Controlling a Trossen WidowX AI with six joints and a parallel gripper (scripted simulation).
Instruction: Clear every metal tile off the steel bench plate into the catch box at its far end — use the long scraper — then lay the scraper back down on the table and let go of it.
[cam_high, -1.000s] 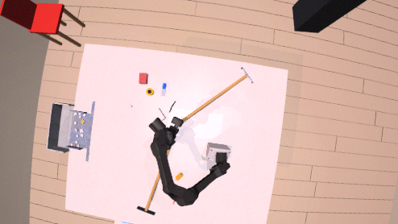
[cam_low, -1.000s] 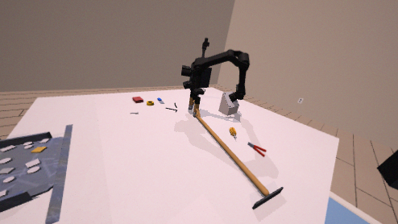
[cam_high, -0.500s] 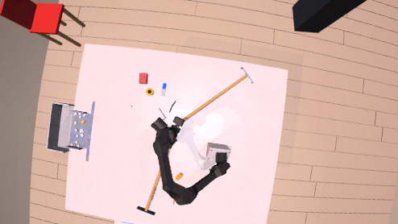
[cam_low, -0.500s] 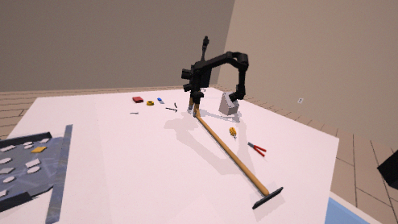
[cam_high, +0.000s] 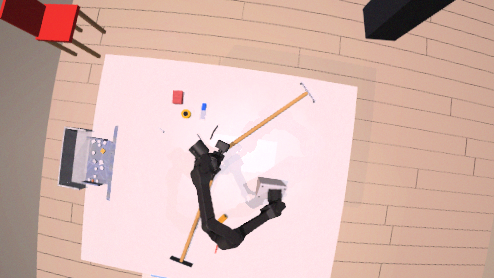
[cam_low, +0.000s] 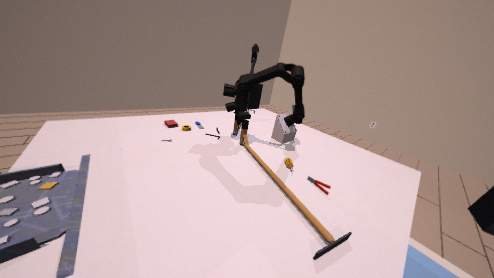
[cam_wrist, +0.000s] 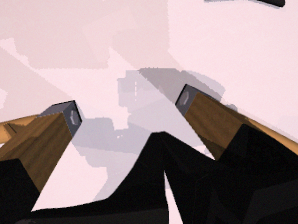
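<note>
Now: gripper tip 36 cm to the right of the yellow tool and 7 cm above it. Also, from my gripper tip: hex key 10 cm ahead, 8 cm below, 7 cm to the right; yellow ring 24 cm to the right, 20 cm ahead, 7 cm below; blue-white piece 26 cm to the right, 10 cm ahead, 8 cm below.
</note>
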